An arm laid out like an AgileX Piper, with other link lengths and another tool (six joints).
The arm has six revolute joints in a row. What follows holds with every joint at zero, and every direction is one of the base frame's. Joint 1 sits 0.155 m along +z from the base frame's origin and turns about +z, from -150 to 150 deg. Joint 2 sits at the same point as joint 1 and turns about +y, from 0 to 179.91 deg. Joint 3 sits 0.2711 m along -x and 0.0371 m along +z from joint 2 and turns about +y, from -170 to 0 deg. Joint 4 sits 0.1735 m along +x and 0.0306 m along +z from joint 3 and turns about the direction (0.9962, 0, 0.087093), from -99.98 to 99.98 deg. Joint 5 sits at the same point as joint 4 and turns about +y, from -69.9 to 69.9 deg. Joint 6 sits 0.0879 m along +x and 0.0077 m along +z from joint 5 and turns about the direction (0.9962, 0, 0.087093), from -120 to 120 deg. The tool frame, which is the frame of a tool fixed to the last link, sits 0.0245 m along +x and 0.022 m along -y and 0.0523 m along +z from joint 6; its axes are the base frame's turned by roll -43.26, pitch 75.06 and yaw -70.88 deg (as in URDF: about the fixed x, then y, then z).
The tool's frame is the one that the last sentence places.
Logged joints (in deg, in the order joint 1, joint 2, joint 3, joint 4, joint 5, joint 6), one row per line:
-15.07, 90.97, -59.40, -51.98, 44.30, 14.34
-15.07, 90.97, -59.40, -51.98, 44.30, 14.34
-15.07, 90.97, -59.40, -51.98, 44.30, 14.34
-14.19, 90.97, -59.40, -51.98, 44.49, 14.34
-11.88, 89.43, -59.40, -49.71, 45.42, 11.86
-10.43, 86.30, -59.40, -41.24, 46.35, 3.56
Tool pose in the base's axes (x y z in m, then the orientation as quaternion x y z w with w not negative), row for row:
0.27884, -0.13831, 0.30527, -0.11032, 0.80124, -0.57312, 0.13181
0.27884, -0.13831, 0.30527, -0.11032, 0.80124, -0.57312, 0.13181
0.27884, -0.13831, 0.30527, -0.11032, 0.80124, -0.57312, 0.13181
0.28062, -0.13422, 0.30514, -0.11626, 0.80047, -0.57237, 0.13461
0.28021, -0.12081, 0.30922, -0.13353, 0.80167, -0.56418, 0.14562
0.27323, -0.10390, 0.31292, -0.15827, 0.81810, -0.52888, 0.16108
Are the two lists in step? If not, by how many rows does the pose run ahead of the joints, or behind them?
They are in step.
